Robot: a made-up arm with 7 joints. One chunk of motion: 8 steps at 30 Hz.
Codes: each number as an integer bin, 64 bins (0 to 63) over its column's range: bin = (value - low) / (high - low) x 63, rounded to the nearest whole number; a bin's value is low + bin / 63 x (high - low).
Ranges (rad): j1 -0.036..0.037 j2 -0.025..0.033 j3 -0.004..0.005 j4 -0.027..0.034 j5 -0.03..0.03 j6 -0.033..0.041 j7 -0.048..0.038
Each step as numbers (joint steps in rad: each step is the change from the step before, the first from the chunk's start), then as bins.
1 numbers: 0.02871 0.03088 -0.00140 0.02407 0.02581 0.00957 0.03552
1 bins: 56 61 18 53 59 36 61
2 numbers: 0.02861 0.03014 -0.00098 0.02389 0.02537 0.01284 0.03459
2 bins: 56 60 21 53 58 39 61
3 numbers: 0.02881 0.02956 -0.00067 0.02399 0.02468 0.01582 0.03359
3 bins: 56 59 23 53 57 42 60
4 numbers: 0.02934 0.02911 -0.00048 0.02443 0.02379 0.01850 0.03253
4 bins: 56 59 25 53 56 44 59
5 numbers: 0.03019 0.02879 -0.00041 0.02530 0.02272 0.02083 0.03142
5 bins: 57 58 25 54 55 46 58
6 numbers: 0.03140 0.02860 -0.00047 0.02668 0.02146 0.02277 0.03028
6 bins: 58 58 25 55 54 47 57
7 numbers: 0.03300 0.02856 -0.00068 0.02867 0.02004 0.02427 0.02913
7 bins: 60 58 23 57 53 49 57
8 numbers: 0.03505 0.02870 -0.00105 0.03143 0.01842 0.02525 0.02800
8 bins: 61 58 21 60 51 50 56
